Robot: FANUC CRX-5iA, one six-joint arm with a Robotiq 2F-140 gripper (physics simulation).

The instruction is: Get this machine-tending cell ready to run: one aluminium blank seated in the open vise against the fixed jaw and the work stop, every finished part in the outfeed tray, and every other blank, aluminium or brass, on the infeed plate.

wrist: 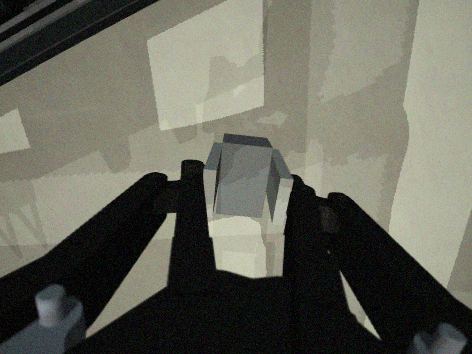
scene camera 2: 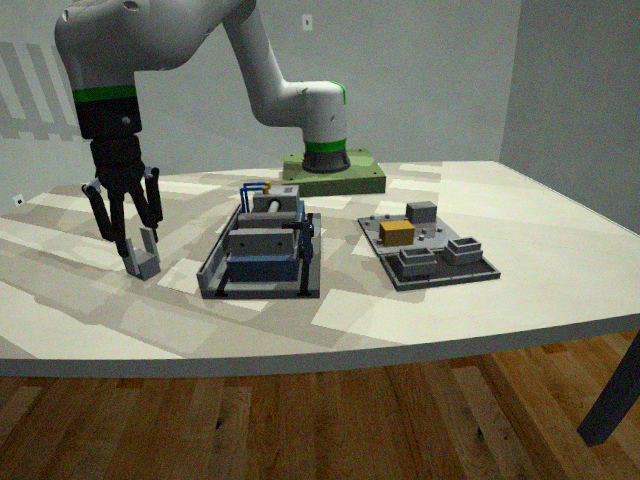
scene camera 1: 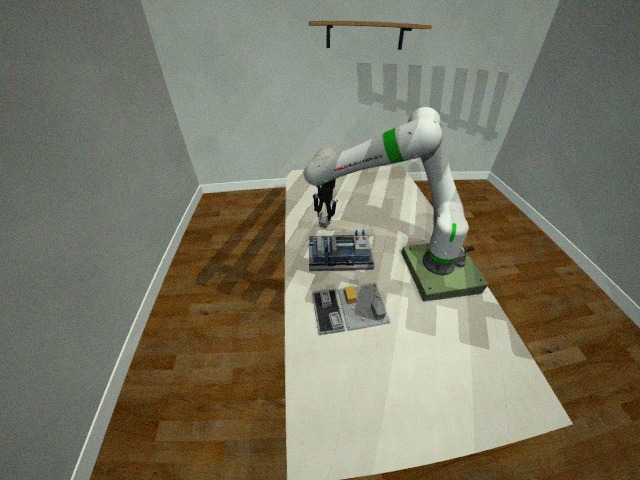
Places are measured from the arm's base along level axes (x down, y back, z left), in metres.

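Pixels of known places: gripper, fingertip midpoint: [wrist: 244,163] [scene camera 2: 144,266] [scene camera 1: 324,223]; arm's base, origin of the base link: [scene camera 2: 326,165] [scene camera 1: 438,262].
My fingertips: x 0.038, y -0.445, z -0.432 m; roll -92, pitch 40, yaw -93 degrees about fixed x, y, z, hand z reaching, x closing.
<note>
Ahead of a thing's pixels: the offset from my fingertips to its middle. "spot": to the spot under its first point.
My gripper [scene camera 1: 324,215] [scene camera 2: 141,250] [wrist: 244,163] is shut on a plain grey aluminium blank @[dz -0.007, dx -0.002, dy +0.006 m] [scene camera 1: 324,222] [scene camera 2: 147,265] [wrist: 244,172], which appears to rest on the table behind the vise in scene camera 1. The vise @[dz +0.241, dx -0.033, dy +0.028 m] [scene camera 1: 342,254] [scene camera 2: 263,269] has a narrow gap between its jaws; the gap's inside is hidden. A brass blank @[dz +0.487, dx -0.010, dy +0.005 m] [scene camera 1: 351,295] [scene camera 2: 397,233] and a grey aluminium blank @[dz +0.582, dx -0.011, dy +0.091 m] [scene camera 1: 378,309] [scene camera 2: 421,212] stand on the infeed plate @[dz +0.535, dx +0.012, dy +0.045 m] [scene camera 1: 356,319] [scene camera 2: 434,243]. Two finished parts with pockets, one [scene camera 1: 325,298] [scene camera 2: 463,251] and another [scene camera 1: 335,320] [scene camera 2: 417,262], sit in the dark outfeed tray [scene camera 1: 323,317] [scene camera 2: 449,282].
The vise's long base edge @[spot: dz +0.149, dx -0.010, dy +0.054 m] [wrist: 60,37] crosses the upper left of the wrist view. Blue hoses @[spot: dz +0.223, dx -0.083, dy +0.128 m] [scene camera 1: 360,233] [scene camera 2: 244,198] rise at the vise's rear end. The green robot base [scene camera 1: 454,286] [scene camera 2: 333,180] stands to the right in scene camera 1. Small pins stick up from the infeed plate.
</note>
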